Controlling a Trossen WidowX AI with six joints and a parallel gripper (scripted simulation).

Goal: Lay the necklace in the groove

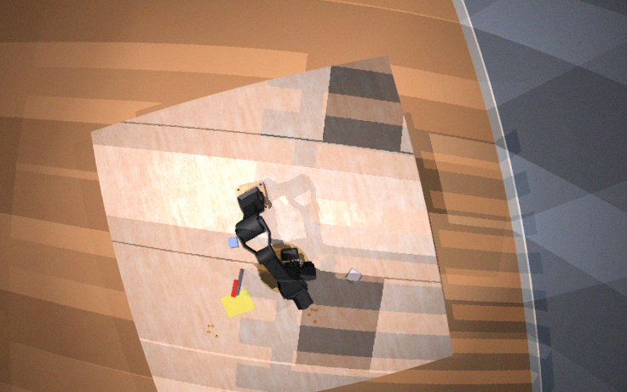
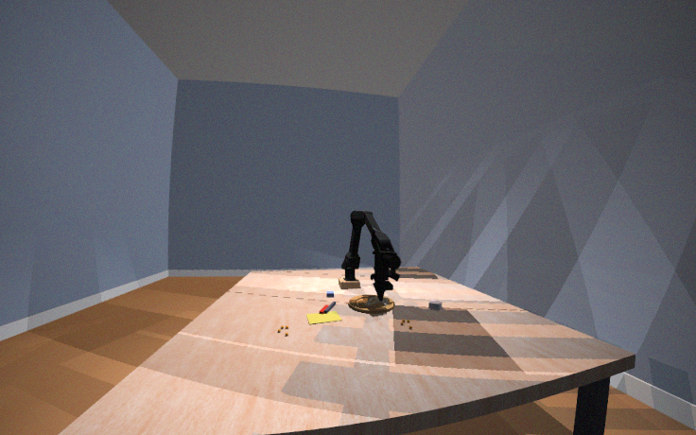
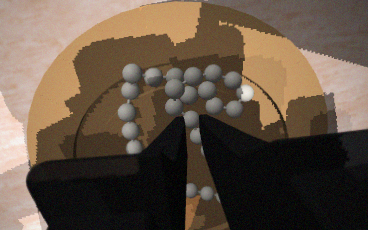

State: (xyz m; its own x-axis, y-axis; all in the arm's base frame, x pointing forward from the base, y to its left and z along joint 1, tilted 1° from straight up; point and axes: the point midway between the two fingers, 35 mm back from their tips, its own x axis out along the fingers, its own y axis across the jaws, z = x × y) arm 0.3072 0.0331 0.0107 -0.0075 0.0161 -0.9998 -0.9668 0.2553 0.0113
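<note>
Right now my gripper tip is 2 cm past the round bead board, 4 cm to the left of it and 1 cm above it. The rest, counted from my gripper tip: grey block: 12 cm ahead, 20 cm to the left, 1 cm below; blue block: 19 cm behind, 18 cm to the right, 1 cm below; red marker: 2 cm behind, 24 cm to the right, 1 cm below.
</note>
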